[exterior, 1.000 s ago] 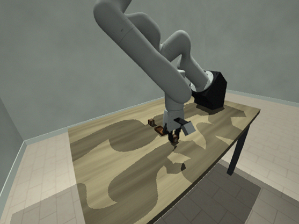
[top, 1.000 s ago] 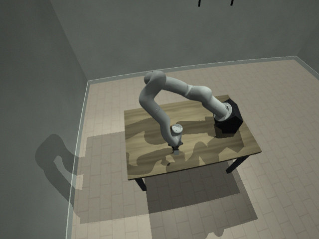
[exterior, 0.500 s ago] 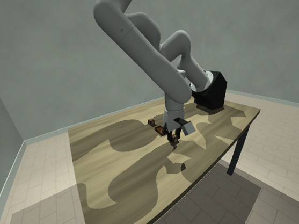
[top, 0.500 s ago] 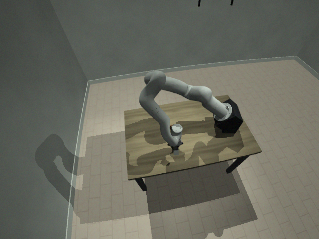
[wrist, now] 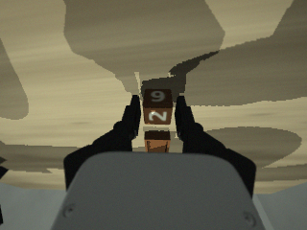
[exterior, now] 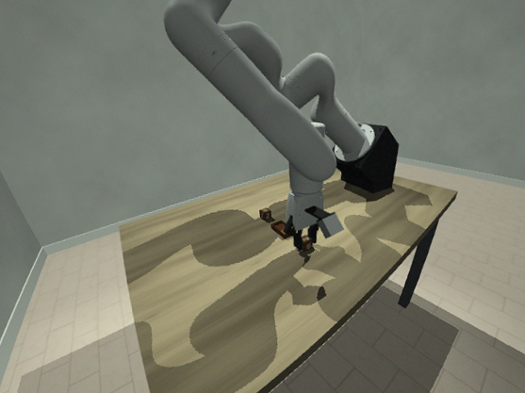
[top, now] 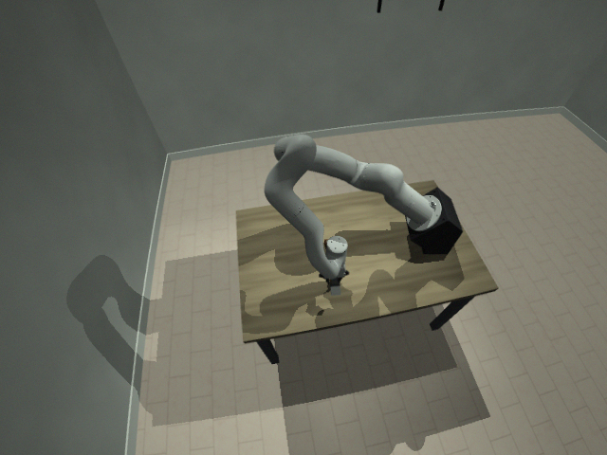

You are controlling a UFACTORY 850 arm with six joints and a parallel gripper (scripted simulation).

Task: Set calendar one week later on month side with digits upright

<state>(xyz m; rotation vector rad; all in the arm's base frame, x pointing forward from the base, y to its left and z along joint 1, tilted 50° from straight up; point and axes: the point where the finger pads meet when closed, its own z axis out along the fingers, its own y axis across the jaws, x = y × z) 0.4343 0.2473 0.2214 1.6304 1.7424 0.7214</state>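
Right now my hand is 10 mm short of the brown digit cube, 220 mm to the left of it and 10 mm above it. Round my hand: brown tray (110 mm to the right, 20 mm below).
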